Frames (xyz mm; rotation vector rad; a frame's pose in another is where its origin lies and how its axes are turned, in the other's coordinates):
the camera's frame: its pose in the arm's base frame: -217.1 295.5 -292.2 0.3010 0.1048 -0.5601
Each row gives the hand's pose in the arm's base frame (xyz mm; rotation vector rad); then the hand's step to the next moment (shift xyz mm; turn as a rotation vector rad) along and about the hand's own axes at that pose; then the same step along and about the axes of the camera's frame.
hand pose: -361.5 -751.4 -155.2 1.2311 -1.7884 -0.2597
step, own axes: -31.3 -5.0 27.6 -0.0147 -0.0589 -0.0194
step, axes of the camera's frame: -14.4 -5.5 -39.1 0.0560 0.0120 -0.0280
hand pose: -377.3 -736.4 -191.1 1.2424 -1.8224 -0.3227
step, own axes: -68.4 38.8 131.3 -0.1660 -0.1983 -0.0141
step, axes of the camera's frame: -106.3 -50.7 -97.8 0.1383 0.0726 -0.2065
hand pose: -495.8 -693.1 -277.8 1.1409 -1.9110 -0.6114
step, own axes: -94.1 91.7 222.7 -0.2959 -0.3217 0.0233
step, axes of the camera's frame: -220.4 -32.0 -131.3 0.1925 0.1108 -0.3772
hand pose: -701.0 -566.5 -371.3 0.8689 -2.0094 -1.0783
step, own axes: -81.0 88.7 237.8 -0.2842 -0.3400 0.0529
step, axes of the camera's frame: -236.9 60.2 -105.9 0.1778 0.0863 -0.4002
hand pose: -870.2 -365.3 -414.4 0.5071 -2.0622 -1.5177
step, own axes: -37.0 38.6 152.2 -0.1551 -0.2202 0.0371
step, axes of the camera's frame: -127.5 83.9 -52.2 0.1009 0.0320 -0.2504
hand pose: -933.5 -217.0 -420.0 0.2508 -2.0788 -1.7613
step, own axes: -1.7 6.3 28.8 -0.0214 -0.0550 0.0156
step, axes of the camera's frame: -22.6 17.8 -6.6 0.0099 -0.0020 -0.0602
